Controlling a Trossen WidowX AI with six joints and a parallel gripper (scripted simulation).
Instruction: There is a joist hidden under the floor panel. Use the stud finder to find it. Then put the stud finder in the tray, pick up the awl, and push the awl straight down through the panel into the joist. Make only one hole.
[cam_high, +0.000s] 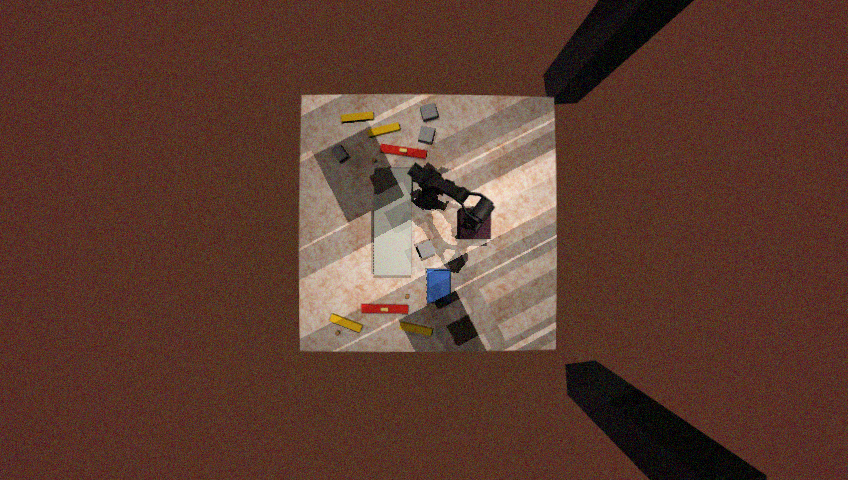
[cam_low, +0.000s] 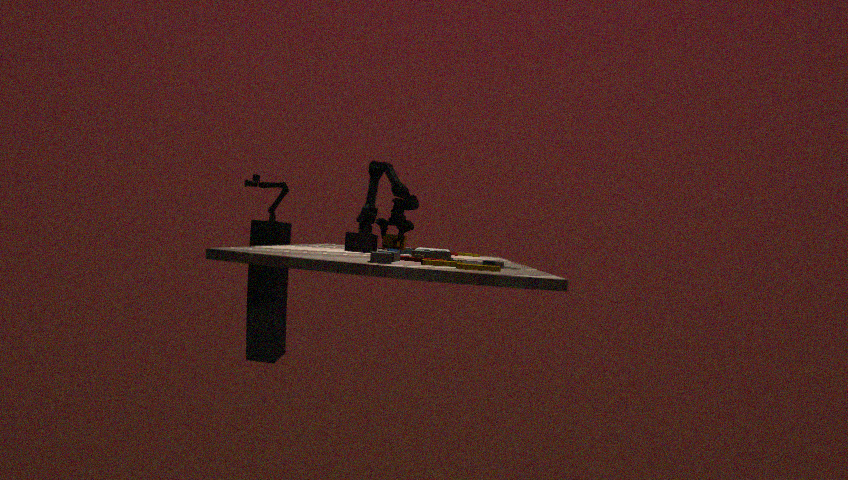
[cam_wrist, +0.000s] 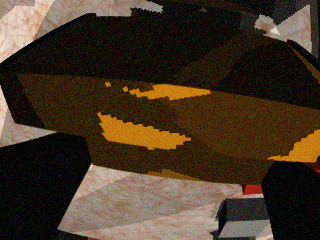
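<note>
Right now my gripper tip is 20 mm short of the stud finder. Also, from my gripper tip: blue tray (30 mm ahead, 510 mm to the left, 60 mm below); then awl (20 mm ahead, 40 mm to the right, 70 mm below).
</note>
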